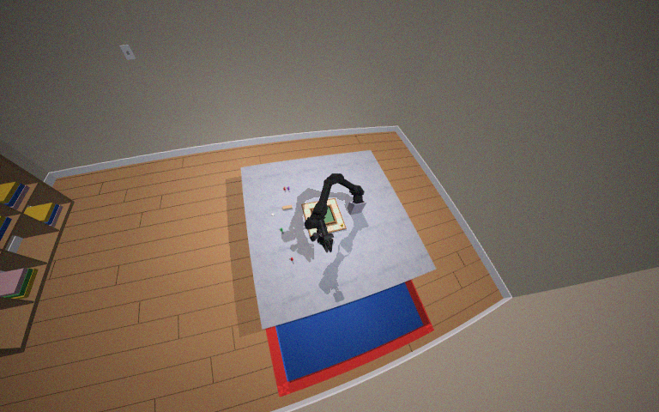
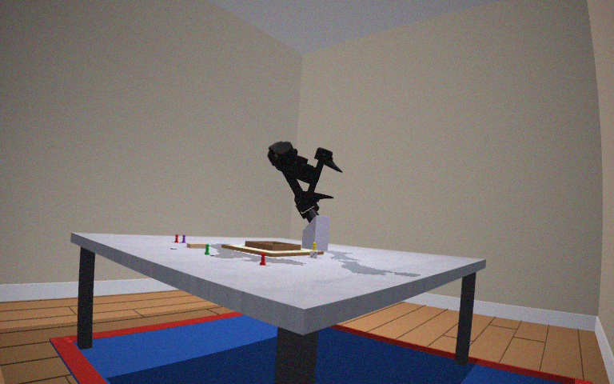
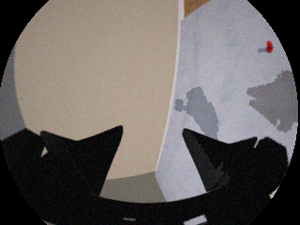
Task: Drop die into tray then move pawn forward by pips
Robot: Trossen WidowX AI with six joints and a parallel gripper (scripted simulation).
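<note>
The white die is 23 cm below my gripper tip, 15 cm to the right of it and 11 cm behind it. Round my gripper tip: green pawn 33 cm to the right, 23 cm below, 22 cm ahead; green dice tray 36 cm to the right, 24 cm below, 11 cm behind; yellow pawn 24 cm to the right, 22 cm below, 22 cm behind.
</note>
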